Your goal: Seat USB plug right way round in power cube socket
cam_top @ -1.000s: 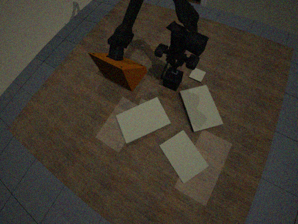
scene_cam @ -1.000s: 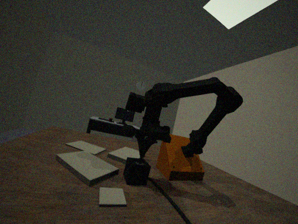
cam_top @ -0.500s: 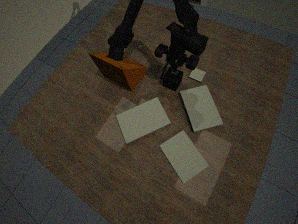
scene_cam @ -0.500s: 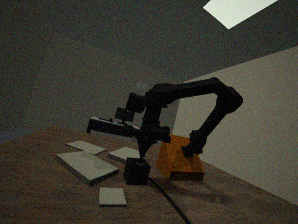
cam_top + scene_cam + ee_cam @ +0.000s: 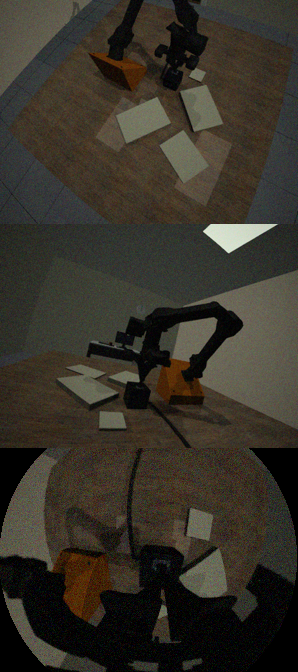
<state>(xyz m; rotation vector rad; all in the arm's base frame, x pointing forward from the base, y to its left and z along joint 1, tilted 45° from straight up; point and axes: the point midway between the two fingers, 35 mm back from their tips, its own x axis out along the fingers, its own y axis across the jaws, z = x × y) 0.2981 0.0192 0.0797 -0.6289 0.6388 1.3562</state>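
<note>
My gripper tip is now 1 cm above the USB plug.
</note>
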